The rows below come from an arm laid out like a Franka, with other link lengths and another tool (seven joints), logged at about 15 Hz.
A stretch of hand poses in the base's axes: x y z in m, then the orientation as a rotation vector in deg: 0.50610 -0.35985 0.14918 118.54 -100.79 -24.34; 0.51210 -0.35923 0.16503 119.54 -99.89 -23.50; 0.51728 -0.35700 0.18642 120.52 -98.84 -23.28; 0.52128 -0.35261 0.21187 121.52 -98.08 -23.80; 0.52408 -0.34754 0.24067 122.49 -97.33 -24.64; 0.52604 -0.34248 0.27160 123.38 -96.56 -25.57; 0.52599 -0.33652 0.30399 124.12 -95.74 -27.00; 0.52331 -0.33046 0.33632 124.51 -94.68 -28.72; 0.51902 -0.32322 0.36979 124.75 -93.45 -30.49
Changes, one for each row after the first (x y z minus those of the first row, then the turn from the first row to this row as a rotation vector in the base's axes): 0.00600 0.00062 0.01585 -0.10 -0.46 1.03; 0.01118 0.00285 0.03724 0.08 -0.56 2.05; 0.01518 0.00724 0.06269 0.77 -0.49 2.77; 0.01798 0.01231 0.09149 1.63 -0.28 3.42; 0.01994 0.01737 0.12242 2.49 0.02 4.03; 0.01989 0.02333 0.15481 3.52 0.62 4.55; 0.01721 0.02939 0.18714 4.43 1.64 5.04; 0.01292 0.03663 0.22061 5.26 2.83 5.58
